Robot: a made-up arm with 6 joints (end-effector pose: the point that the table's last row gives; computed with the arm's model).
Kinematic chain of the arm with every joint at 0, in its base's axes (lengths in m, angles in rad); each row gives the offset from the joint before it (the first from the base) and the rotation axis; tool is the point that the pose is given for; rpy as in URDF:
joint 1: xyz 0 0 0.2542 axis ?
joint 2: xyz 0 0 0 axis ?
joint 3: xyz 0.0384 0 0.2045 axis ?
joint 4: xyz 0.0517 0 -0.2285 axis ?
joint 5: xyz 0 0 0 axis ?
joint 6: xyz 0.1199 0 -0.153 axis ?
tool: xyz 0 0 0 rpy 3.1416 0 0
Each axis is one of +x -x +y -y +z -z.
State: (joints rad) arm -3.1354 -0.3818 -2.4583 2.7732 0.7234 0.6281
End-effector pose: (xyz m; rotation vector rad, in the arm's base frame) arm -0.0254 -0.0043 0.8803 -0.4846 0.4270 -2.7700
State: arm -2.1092 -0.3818 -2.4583 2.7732 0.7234 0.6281
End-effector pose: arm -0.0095 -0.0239 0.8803 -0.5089 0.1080 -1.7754
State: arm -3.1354 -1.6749 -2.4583 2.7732 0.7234 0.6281
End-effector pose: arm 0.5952 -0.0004 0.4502 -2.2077 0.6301 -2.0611
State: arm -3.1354 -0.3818 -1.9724 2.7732 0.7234 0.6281
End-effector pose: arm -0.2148 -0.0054 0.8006 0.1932 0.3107 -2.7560
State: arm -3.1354 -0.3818 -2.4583 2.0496 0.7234 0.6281
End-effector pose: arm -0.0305 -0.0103 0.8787 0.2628 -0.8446 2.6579
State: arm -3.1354 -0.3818 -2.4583 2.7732 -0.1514 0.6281
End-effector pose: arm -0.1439 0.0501 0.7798 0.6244 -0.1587 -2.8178
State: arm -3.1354 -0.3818 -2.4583 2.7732 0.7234 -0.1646
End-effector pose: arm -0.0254 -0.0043 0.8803 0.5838 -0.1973 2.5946
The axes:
joint 1: +z
joint 2: +y
joint 3: +y
joint 4: -z
joint 5: +y
joint 6: -z

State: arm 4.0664 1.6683 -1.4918 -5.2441 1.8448 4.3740
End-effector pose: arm 0.0588 -0.1794 -0.0948 -0.9897 0.9790 -1.6427
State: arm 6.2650 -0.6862 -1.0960 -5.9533 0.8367 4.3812
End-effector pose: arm 0.3067 0.0052 0.5447 1.4794 1.8401 1.0406
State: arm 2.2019 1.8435 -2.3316 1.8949 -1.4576 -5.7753
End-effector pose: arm -0.0179 0.2905 0.0498 -1.9210 0.5832 -1.2019
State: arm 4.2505 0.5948 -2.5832 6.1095 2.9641 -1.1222
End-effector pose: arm -0.1445 -0.2340 0.3589 -1.8656 1.0997 0.1237
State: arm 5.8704 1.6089 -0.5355 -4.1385 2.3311 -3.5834
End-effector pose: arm 0.1505 0.1115 -0.0299 -1.9697 0.1450 -1.8463
